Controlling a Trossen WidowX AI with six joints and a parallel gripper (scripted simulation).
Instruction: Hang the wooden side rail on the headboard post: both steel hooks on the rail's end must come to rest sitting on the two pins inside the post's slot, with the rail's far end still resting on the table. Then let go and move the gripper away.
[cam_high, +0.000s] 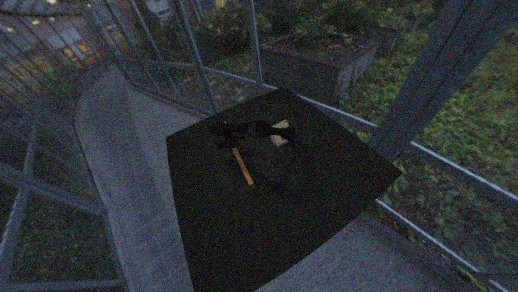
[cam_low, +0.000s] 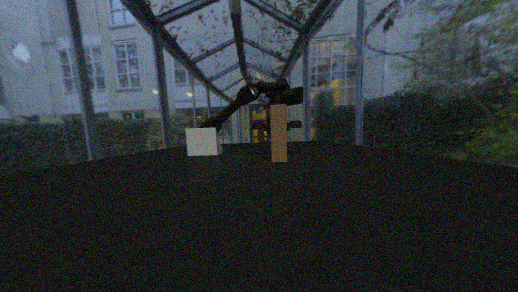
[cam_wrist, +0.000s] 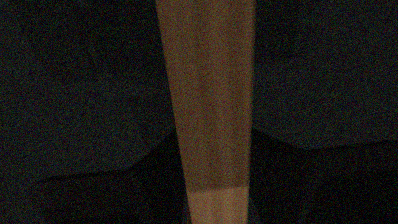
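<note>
The headboard post lies 110 mm to the right of my gripper tip and 40 mm above it.
</note>
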